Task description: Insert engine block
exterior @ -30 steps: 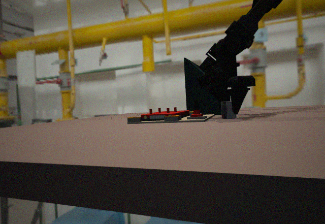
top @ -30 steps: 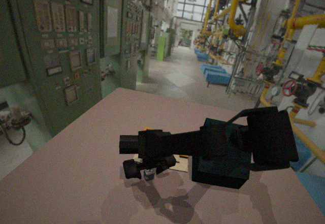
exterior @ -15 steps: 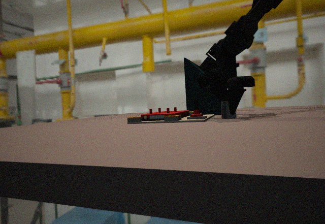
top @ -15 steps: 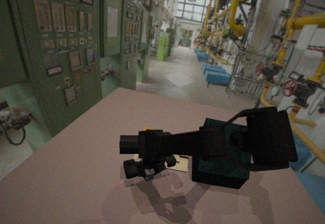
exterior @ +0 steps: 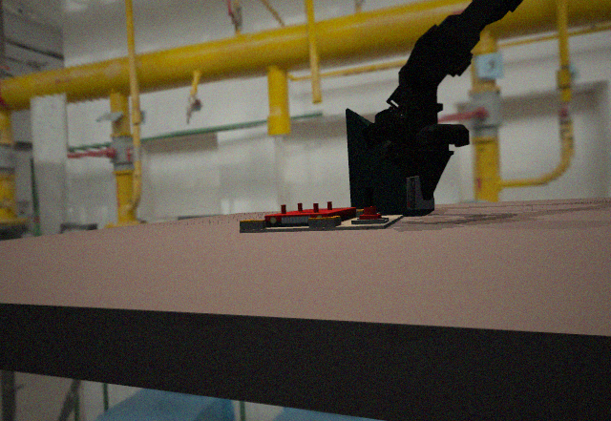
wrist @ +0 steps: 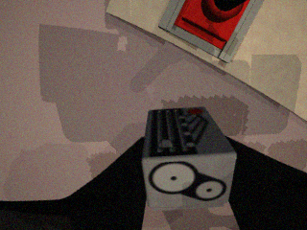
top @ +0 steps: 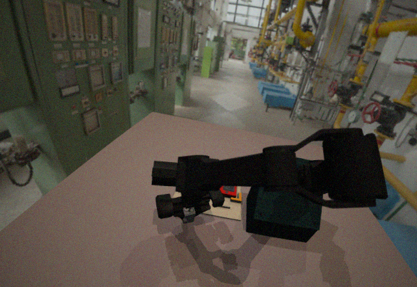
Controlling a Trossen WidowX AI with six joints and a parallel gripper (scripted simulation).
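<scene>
Right now my gripper tip is 8 cm to the left of the dark peg and 3 cm short of it. Also, from my gripper tip: grey engine block (1 cm above); beige base plate (18 cm to the right, 2 cm below, 2 cm behind).
</scene>
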